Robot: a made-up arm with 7 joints. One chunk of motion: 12 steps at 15 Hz.
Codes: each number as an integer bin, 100 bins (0 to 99) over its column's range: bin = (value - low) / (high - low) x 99, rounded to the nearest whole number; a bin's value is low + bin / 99 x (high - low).
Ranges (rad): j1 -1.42..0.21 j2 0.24..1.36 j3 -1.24..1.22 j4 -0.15..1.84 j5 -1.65..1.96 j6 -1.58..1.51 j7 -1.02..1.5
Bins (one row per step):
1: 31 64 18 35 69 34 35
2: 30 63 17 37 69 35 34
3: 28 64 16 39 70 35 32
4: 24 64 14 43 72 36 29
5: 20 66 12 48 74 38 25
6: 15 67 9 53 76 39 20
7: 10 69 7 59 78 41 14
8: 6 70 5 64 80 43 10
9: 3 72 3 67 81 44 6
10: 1 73 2 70 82 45 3
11: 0 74 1 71 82 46 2
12: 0 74 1 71 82 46 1
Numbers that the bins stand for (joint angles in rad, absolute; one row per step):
1: -0.9096 0.9640 -0.7927 0.5535 0.8661 -0.5188 -0.1291
2: -0.9261 0.9527 -0.8176 0.5937 0.8661 -0.4876 -0.1545
3: -0.9590 0.9640 -0.8424 0.6339 0.9025 -0.4876 -0.2055
4: -1.0248 0.9640 -0.8921 0.7143 0.9755 -0.4564 -0.2818
5: -1.0907 0.9867 -0.9418 0.8148 1.0484 -0.3939 -0.3836
6: -1.1730 0.9980 -1.0164 0.9154 1.1213 -0.3627 -0.5109
7: -1.2554 1.0206 -1.0661 1.0360 1.1942 -0.3003 -0.6636
8: -1.3212 1.0319 -1.1158 1.1365 1.2672 -0.2379 -0.7655
9: -1.3706 1.0545 -1.1655 1.1968 1.3036 -0.2067 -0.8673
10: -1.4035 1.0659 -1.1903 1.2571 1.3401 -0.1755 -0.9436
11: -1.4200 1.0772 -1.2152 1.2772 1.3401 -0.1442 -0.9691
12: -1.4200 1.0772 -1.2152 1.2772 1.3401 -0.1442 -0.9945

